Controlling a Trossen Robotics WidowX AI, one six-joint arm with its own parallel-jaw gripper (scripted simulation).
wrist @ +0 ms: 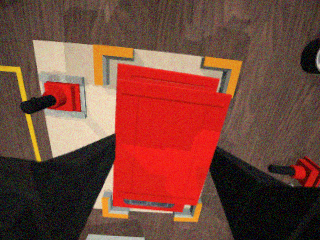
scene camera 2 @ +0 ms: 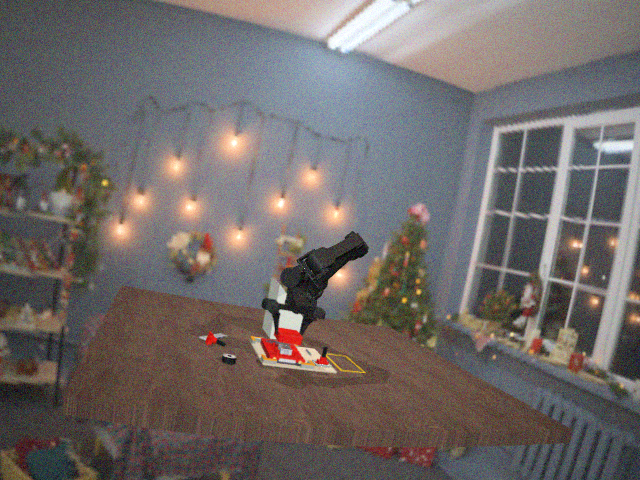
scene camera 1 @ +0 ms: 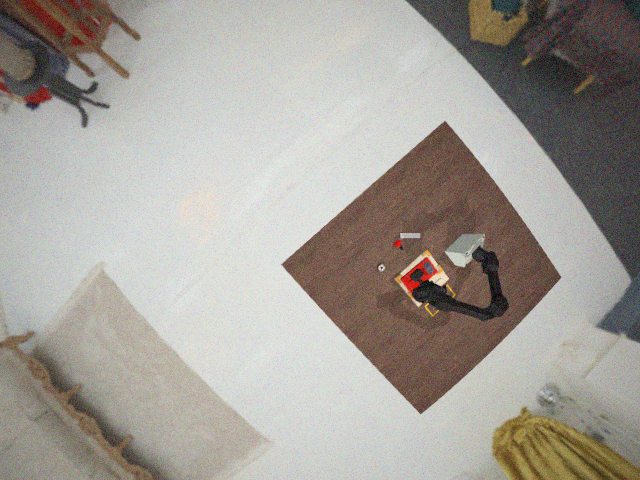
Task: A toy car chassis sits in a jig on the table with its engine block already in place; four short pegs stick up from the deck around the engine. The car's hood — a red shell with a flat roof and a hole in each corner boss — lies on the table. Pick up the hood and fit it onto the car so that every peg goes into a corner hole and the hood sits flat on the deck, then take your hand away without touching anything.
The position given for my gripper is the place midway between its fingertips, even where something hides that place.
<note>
My gripper (scene camera 2: 287, 336) holds a red hood (wrist: 166, 133).
My gripper also shows in the wrist view (wrist: 164, 143).
</note>
